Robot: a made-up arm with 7 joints.
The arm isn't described. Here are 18 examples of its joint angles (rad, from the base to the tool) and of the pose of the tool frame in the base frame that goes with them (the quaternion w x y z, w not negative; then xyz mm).
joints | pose
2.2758 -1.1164 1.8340 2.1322 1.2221 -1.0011 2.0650 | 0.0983 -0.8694 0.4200 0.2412 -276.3 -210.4 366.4
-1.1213 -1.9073 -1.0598 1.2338 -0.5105 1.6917 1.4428 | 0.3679 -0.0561 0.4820 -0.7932 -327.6 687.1 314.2
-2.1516 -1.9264 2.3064 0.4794 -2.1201 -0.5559 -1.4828 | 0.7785 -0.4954 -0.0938 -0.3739 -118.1 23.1 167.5
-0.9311 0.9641 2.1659 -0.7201 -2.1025 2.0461 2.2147 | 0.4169 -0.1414 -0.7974 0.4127 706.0 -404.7 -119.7
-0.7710 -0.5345 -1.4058 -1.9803 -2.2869 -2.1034 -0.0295 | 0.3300 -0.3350 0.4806 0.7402 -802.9 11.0 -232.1
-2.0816 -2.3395 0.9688 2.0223 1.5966 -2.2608 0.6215 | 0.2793 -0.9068 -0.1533 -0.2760 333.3 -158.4 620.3
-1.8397 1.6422 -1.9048 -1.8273 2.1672 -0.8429 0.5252 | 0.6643 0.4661 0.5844 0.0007 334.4 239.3 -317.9
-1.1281 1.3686 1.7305 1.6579 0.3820 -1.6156 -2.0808 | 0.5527 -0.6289 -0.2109 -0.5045 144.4 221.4 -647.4
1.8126 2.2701 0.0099 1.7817 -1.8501 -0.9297 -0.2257 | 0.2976 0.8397 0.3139 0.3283 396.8 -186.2 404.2
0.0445 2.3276 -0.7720 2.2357 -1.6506 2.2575 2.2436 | 0.8493 0.0977 -0.0074 0.5187 375.9 -715.3 -629.8
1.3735 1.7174 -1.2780 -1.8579 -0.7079 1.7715 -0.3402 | 0.5364 -0.4043 -0.7406 0.0191 -28.3 -152.3 738.4
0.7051 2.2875 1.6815 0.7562 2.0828 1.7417 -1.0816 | 0.8928 -0.4184 0.1566 0.0581 421.9 -79.7 608.3
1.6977 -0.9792 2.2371 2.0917 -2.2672 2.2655 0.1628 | 0.7625 -0.4648 -0.0598 0.4461 265.1 130.4 58.3
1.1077 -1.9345 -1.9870 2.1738 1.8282 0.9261 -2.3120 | 0.0555 0.1328 -0.9736 0.1770 442.5 -96.4 -236.0
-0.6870 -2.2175 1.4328 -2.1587 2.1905 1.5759 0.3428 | 0.2223 -0.7409 -0.1037 0.6252 128.2 729.8 29.6
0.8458 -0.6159 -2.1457 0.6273 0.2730 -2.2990 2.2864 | 0.2062 0.6939 -0.4054 -0.5583 -27.4 140.4 423.1
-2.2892 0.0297 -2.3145 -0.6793 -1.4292 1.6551 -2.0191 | 0.0422 -0.3743 -0.8995 -0.2213 -341.1 -57.2 -641.7
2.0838 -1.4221 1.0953 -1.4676 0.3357 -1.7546 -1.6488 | 0.5003 -0.6777 -0.2706 -0.4660 -128.3 83.6 -299.9
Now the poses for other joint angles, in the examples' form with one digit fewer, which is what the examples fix.
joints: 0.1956 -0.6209 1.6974 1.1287 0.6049 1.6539 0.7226
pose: 0.209 -0.416 -0.800 -0.377 -641 -241 142
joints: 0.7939 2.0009 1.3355 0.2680 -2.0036 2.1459 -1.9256
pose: 0.291 -0.526 -0.501 -0.623 241 275 -323
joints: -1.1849 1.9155 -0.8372 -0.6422 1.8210 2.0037 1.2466
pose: 0.548 -0.723 -0.412 0.080 522 -203 183
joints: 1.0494 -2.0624 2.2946 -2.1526 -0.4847 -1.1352 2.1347
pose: 0.932 0.262 0.071 -0.240 -229 349 -296
